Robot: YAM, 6 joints.
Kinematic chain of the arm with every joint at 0, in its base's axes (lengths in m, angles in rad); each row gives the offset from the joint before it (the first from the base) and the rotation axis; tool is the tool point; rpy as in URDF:
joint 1: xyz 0 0 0.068 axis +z
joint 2: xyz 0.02 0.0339 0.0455 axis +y
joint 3: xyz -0.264 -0.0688 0 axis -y
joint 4: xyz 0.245 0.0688 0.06 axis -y
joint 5: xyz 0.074 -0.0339 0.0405 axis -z
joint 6: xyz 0.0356 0 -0.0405 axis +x
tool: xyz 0 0 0 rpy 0 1.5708 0
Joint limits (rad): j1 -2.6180..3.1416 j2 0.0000..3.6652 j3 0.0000..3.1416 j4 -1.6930..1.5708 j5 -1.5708..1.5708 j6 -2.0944..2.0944
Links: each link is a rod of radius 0.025 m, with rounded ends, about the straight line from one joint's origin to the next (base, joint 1, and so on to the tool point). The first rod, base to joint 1, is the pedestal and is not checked.
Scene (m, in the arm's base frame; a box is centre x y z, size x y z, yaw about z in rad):
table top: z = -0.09
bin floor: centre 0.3 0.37 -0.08 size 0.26 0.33 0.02 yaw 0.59
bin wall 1: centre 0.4 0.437 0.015 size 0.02 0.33 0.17 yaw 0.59
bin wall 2: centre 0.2 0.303 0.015 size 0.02 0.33 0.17 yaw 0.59
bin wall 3: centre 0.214 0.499 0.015 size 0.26 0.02 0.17 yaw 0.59
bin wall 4: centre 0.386 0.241 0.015 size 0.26 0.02 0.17 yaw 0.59
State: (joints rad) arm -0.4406 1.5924 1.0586 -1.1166 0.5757 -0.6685
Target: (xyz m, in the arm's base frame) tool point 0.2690 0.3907 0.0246
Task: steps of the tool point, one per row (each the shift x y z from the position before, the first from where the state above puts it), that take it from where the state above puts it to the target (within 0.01 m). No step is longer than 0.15 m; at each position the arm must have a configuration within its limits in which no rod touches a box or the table.
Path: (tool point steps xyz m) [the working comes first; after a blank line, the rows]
Joints at the target: 0.9983 2.5405 1.7397 -0.5545 0.4178 -0.6685
Straight joint move there: touches bin wall 4.

1: 0.0745 0.0460 0.0316
2: 0.0567 0.0768 0.0331
3: 0.0275 0.0991 0.0333
4: 0.0057 0.1110 -0.0857
5: -0.0407 0.1052 -0.0928
6: -0.0806 0.0805 -0.0958

